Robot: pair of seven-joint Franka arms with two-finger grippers.
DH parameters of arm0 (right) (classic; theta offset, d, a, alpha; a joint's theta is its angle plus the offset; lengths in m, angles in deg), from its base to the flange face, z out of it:
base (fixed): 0 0 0 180
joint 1: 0 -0.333 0 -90
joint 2: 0 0 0 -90
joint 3: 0 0.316 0.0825 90
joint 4: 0 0 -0.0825 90
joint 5: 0 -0.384 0 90
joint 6: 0 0 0.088 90
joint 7: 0 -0.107 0 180
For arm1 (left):
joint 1: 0 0.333 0 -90
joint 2: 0 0 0 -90
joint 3: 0 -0.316 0.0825 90
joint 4: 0 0 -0.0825 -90
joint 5: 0 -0.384 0 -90
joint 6: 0 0 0.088 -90
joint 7: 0 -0.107 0 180
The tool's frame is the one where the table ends.
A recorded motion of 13 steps. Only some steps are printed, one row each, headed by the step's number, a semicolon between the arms.
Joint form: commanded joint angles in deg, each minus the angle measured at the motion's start. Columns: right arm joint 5, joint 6, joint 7, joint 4, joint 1, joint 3, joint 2; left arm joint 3, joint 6, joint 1, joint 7, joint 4, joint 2, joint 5.
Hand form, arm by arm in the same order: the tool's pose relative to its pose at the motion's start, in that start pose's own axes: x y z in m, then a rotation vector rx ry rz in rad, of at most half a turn. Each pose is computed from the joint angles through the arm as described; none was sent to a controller.
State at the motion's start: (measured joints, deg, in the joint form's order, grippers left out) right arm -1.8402 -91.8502 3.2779 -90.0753 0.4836 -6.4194 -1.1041; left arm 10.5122 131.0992 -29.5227 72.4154 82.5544 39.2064 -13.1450
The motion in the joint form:
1: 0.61 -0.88 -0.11 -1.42 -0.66 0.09 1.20; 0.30 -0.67 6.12 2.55 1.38 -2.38 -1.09
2: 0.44 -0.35 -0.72 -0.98 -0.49 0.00 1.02; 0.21 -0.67 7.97 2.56 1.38 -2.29 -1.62
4: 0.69 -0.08 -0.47 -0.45 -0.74 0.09 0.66; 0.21 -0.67 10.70 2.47 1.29 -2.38 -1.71
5: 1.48 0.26 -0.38 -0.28 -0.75 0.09 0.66; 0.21 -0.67 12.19 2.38 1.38 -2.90 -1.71
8: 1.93 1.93 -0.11 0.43 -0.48 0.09 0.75; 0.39 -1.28 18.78 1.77 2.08 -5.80 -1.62
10: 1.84 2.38 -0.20 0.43 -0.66 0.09 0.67; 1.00 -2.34 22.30 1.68 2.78 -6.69 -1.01
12: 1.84 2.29 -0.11 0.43 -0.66 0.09 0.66; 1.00 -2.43 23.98 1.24 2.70 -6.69 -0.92
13: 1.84 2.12 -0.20 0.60 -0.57 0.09 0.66; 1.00 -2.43 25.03 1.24 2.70 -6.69 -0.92
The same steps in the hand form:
1: -0.0048 -0.0058 -0.0011 -0.0087 0.0106 -0.0114; 0.0658 -0.0376 -0.0150 0.0140 0.0345 -0.1307
2: -0.0047 -0.0037 -0.0023 -0.0059 0.0062 0.0038; 0.0867 -0.0509 -0.0129 0.0229 0.0456 -0.1576
4: -0.0030 -0.0067 -0.0026 -0.0108 0.0041 -0.0067; 0.1161 -0.0701 -0.0137 0.0275 0.0550 -0.2020
5: -0.0036 -0.0055 -0.0035 -0.0244 0.0004 -0.0089; 0.1319 -0.0808 -0.0191 0.0254 0.0635 -0.2259
8: -0.0069 -0.0022 -0.0078 -0.0313 -0.0151 -0.0088; 0.1955 -0.1324 -0.0484 0.0223 0.0995 -0.3260
10: -0.0073 -0.0042 -0.0063 -0.0295 -0.0243 -0.0103; 0.2198 -0.1616 -0.0533 0.0377 0.0914 -0.3830
12: -0.0071 -0.0042 -0.0064 -0.0295 -0.0229 -0.0119; 0.2344 -0.1771 -0.0541 0.0420 0.0945 -0.4053
13: -0.0067 -0.0033 -0.0080 -0.0299 -0.0169 -0.0088; 0.2432 -0.1870 -0.0543 0.0447 0.0972 -0.4232

